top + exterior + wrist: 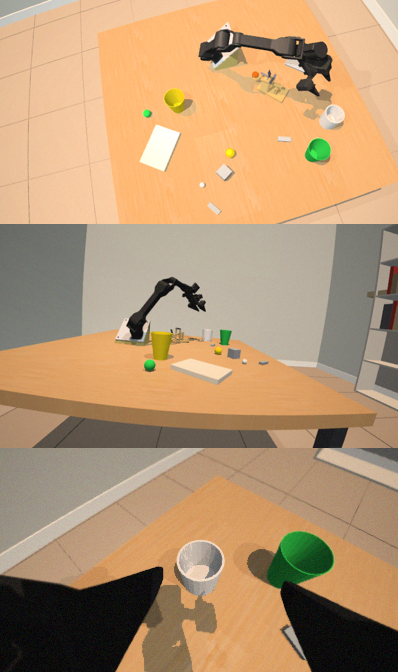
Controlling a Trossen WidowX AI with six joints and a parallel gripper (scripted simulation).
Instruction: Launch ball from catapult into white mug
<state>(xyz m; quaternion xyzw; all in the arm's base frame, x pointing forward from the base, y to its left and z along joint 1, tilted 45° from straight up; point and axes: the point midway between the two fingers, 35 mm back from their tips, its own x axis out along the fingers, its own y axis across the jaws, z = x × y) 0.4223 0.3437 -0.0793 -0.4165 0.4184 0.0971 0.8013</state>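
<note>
The orange ball lies 260 mm behind my gripper tip, 170 mm to the right of it and 190 mm below it. Also, from my gripper tip: green cup 200 mm ahead, 80 mm to the right, 220 mm below; then white mug 80 mm ahead, 80 mm to the left, 230 mm below; then wooden catapult 210 mm behind, 130 mm to the right, 200 mm below.
</note>
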